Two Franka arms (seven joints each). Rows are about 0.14 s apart.
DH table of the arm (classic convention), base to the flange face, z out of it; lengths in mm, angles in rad. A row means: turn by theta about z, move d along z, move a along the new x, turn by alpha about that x. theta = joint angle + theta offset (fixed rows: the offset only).
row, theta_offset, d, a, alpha
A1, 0, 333, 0, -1.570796
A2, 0, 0, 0, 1.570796
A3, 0, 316, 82.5, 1.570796
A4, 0, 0, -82.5, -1.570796
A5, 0, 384, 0, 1.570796
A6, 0, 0, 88, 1.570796
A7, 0, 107, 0, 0
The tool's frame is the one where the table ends.
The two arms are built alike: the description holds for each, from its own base.
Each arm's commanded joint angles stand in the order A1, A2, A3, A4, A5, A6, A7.
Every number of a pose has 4 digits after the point. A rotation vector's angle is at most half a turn.
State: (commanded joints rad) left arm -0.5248 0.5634 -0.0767 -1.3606 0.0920 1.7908 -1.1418; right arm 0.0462 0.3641 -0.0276 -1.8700 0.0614 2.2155 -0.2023
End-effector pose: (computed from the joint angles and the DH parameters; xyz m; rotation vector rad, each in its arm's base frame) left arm 0.5876 -0.3813 0.3838 -2.9075 -0.7788 0.0737; right arm 0.6289 0.0147 0.3190 -3.0878 -0.2868 0.0228
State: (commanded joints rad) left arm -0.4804 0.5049 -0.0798 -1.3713 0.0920 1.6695 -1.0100; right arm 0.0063 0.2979 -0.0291 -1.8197 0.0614 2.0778 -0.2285
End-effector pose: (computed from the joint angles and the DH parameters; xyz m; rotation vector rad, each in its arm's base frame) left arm 0.5861 -0.3455 0.4110 -2.8860 -0.6412 0.1618; right arm 0.6262 -0.0100 0.3714 -3.0801 -0.2716 0.0521
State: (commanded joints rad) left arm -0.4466 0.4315 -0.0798 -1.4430 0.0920 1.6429 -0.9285; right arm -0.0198 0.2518 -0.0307 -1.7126 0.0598 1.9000 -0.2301
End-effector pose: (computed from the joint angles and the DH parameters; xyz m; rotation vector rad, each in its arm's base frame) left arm 0.5786 -0.3164 0.4259 -2.8846 -0.5672 0.1982; right arm 0.6254 -0.0259 0.4351 -3.0738 -0.2451 0.0877
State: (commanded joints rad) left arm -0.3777 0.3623 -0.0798 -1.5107 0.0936 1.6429 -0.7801; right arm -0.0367 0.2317 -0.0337 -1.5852 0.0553 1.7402 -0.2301
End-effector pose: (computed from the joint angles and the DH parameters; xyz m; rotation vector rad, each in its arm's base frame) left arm 0.5825 -0.2693 0.4403 -2.9144 -0.4510 0.2215; right arm 0.6239 -0.0372 0.4948 -3.0740 -0.2293 0.1060
